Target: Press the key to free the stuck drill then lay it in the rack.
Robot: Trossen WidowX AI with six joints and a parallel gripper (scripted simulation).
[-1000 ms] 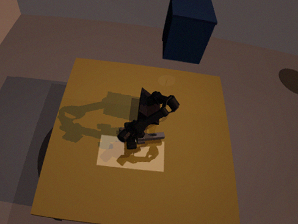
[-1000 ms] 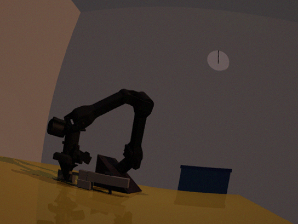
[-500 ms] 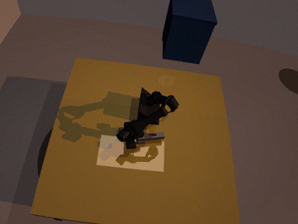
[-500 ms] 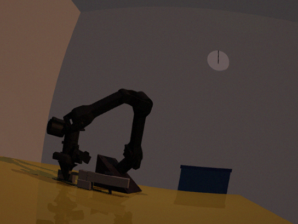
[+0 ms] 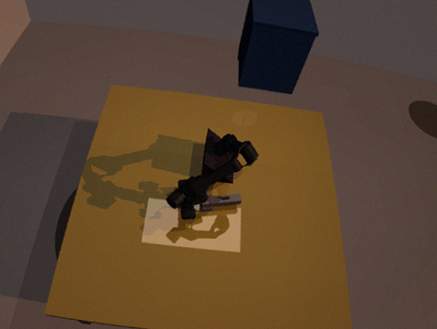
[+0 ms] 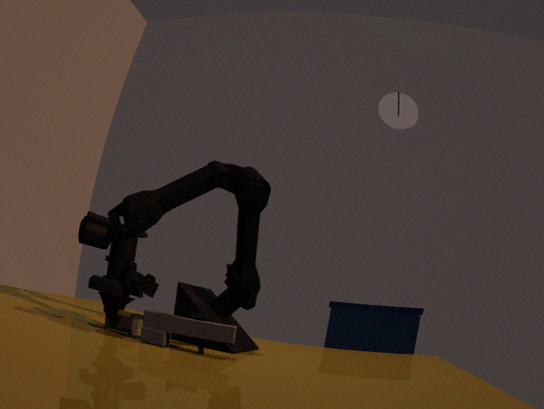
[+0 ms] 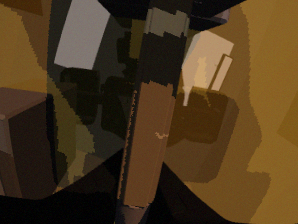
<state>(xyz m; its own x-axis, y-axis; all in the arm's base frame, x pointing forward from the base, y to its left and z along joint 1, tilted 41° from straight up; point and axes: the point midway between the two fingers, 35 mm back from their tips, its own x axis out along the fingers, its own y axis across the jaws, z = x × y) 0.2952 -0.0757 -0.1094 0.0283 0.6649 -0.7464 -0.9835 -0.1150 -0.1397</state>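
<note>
My gripper tip is 40 mm to the right of the drill stub, 40 mm below it and 10 mm past it. Round my gripper tip: grey housing 150 mm to the left, 30 mm behind, 30 mm above; dark key 180 mm to the left, 40 mm above, 30 mm behind; dark block 70 mm behind, 20 mm to the right, 10 mm above.
</note>
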